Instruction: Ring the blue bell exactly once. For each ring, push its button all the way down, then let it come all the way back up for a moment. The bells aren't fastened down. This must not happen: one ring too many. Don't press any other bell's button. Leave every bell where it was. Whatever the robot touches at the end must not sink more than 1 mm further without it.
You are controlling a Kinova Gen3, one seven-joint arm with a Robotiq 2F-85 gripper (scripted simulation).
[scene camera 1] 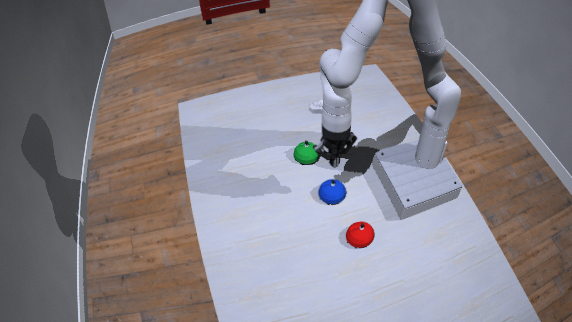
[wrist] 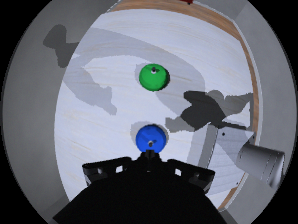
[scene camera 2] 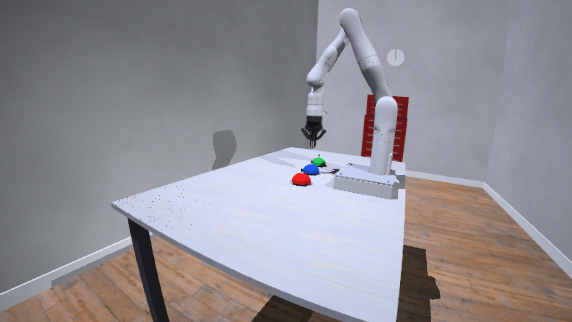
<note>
In view: the gripper (scene camera 1: 334, 165).
The gripper shows as well in the wrist view (wrist: 150, 155).
</note>
